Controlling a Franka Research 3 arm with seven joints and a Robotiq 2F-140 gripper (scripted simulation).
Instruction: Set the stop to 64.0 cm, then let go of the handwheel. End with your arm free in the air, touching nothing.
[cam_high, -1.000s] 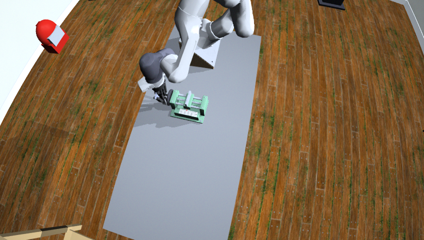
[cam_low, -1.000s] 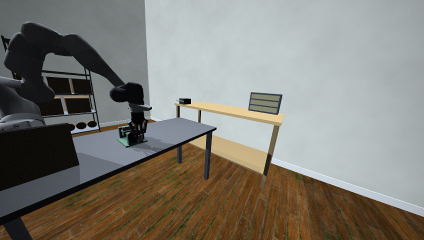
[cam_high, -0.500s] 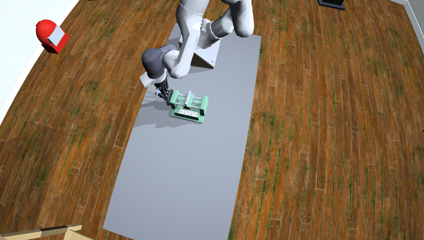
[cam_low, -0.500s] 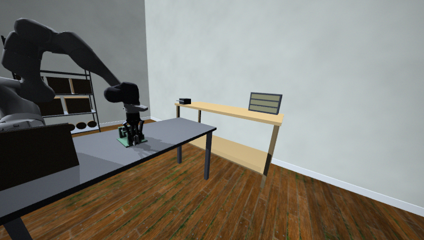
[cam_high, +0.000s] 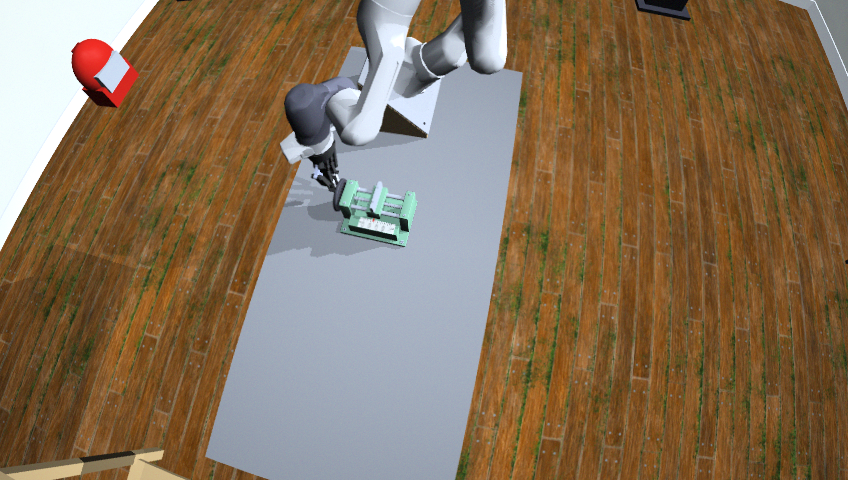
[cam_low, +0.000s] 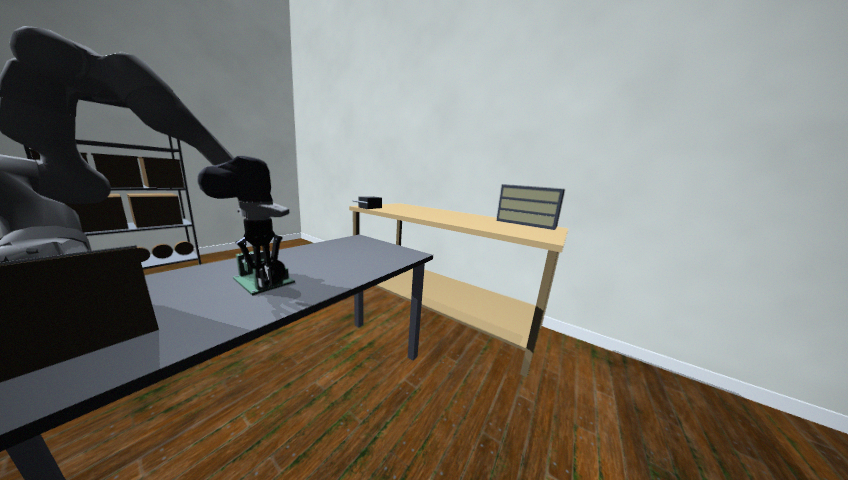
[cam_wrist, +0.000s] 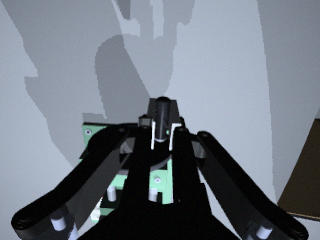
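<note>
The dark handwheel lies 1 cm ahead of my hand, 2 cm to the left of it and 1 cm below it. From my hand the other things lie so: stop carriage 6 cm ahead, 14 cm to the left, 1 cm above.
</note>
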